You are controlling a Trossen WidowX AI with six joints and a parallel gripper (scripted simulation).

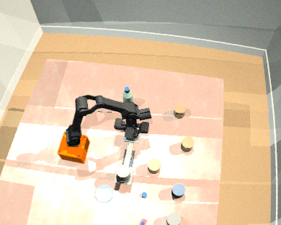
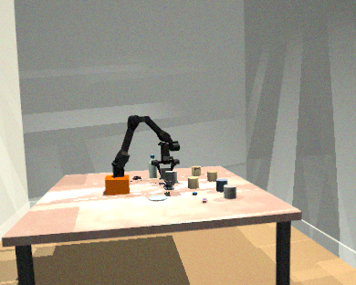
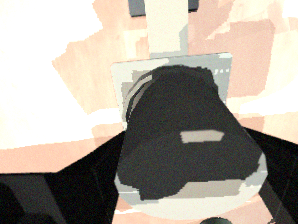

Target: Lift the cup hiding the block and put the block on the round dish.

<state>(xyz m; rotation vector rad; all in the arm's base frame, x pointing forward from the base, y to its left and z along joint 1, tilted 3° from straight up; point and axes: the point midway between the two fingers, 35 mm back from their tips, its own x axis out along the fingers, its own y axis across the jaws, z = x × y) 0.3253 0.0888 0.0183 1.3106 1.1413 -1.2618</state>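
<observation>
My gripper tip is 1 cm past the balance, 14 cm to the left of it and 2 cm above it. From my gripper tip the other things lie so: round light-blue dish: 14 cm behind, 35 cm to the right, 6 cm below; then small blue piece: 8 cm ahead, 35 cm to the right, 5 cm below; then grey cup: 2 cm to the left, 1 cm above.
</observation>
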